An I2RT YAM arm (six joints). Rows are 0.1 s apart.
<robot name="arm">
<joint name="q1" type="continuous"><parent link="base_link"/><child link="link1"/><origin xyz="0 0 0.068" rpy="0 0 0"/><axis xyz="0 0 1"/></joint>
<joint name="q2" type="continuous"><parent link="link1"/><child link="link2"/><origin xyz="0.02 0.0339 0.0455" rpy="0 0 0"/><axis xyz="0 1 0"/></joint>
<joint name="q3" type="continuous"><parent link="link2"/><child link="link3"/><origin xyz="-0.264 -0.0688 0" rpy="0 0 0"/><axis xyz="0 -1 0"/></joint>
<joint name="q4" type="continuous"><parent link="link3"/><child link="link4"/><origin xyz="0.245 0.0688 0.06" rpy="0 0 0"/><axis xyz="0 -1 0"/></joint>
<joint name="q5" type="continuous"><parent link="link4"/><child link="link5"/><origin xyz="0.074 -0.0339 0.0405" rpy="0 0 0"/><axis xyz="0 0 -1"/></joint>
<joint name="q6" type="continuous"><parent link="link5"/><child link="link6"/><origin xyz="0.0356 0 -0.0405" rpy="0 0 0"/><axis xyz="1 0 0"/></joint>
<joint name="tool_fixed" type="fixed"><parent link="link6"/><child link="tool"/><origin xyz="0 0 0" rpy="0 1.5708 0"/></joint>
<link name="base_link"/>
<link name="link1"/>
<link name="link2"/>
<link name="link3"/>
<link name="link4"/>
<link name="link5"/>
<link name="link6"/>
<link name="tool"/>
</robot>
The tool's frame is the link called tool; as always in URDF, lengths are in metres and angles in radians. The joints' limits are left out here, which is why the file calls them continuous.
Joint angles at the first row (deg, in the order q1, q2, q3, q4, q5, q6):
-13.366, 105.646, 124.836, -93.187, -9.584, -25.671
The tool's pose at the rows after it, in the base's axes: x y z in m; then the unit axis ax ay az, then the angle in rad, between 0 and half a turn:
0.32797 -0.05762 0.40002 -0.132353 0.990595 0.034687 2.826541
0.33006 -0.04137 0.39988 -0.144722 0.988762 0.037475 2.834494
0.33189 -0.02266 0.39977 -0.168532 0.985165 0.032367 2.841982
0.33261 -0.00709 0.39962 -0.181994 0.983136 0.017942 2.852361
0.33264 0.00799 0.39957 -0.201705 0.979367 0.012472 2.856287
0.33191 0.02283 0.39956 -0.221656 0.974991 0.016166 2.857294
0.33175 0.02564 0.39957 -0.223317 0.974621 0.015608 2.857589
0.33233 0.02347 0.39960 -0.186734 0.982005 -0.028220 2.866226
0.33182 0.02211 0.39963 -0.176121 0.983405 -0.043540 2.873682
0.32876 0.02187 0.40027 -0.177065 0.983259 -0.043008 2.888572
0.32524 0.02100 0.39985 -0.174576 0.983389 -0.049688 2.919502
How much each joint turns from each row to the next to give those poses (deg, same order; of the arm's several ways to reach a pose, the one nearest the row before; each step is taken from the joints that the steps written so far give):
2.405, -0.001, -0.002, 0.001, 0.218, 0.809
2.863, 0.001, 0.002, -0.198, 0.416, 1.355
3.365, -0.001, -0.002, 0.002, 1.202, 0.436
2.929, 0.001, 0.003, -0.003, 2.295, 1.050
2.712, -0.001, -0.003, 0.024, 1.071, 0.263
2.556, -0.001, -0.001, -0.021, -0.022, 0.218
0.503, 0.002, 0.005, 0.019, 0.175, 0.284
0.219, 0.001, 0.000, 0.219, 5.595, 3.716
-0.022, -0.022, 0.000, -0.263, 1.924, 0.940
-0.001, -0.220, -0.003, -1.069, 0.021, -0.088
0.000, -0.064, 0.004, -1.750, 0.984, 0.218

